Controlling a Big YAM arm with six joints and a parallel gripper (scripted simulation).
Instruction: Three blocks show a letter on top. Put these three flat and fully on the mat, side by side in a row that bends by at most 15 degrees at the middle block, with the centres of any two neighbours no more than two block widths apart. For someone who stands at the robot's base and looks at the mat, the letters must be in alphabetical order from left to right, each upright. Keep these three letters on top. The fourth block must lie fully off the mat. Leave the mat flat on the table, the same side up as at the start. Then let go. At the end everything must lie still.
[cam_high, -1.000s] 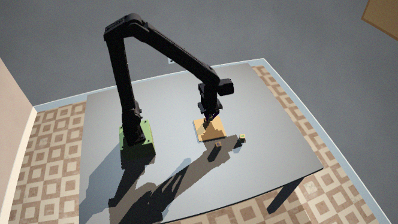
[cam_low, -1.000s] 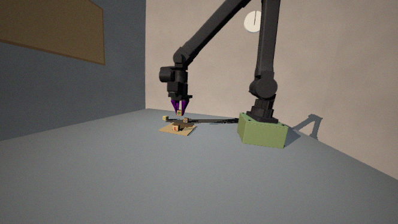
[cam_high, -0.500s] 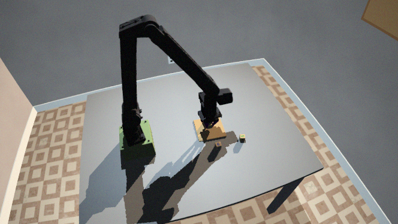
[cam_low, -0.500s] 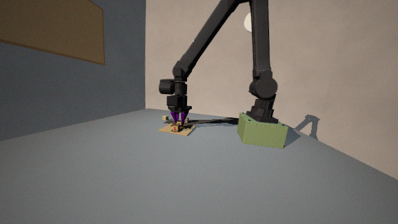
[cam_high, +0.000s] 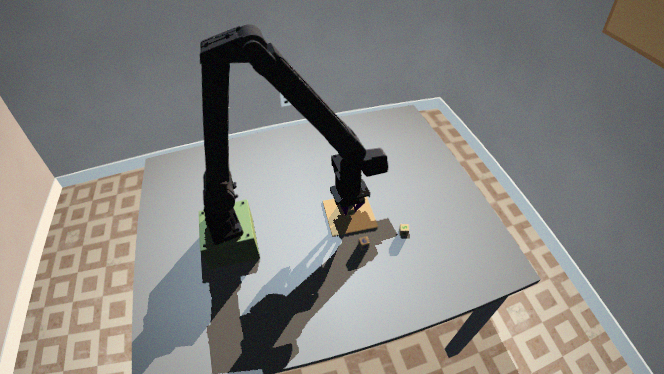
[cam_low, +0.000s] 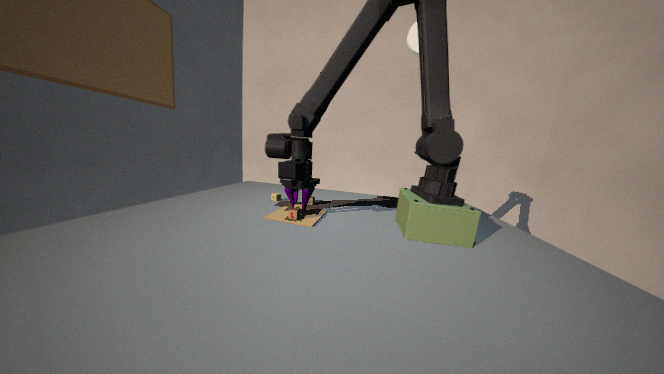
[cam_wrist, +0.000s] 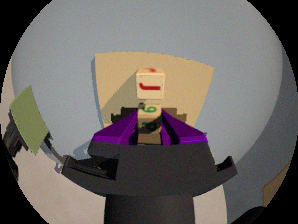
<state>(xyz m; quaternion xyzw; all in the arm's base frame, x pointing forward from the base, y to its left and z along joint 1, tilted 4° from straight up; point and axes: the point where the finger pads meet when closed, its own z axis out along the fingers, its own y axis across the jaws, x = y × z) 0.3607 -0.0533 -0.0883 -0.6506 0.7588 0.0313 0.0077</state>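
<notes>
Now: the block right at my hand. Also, from my hand: tan mat 2 cm below.
</notes>
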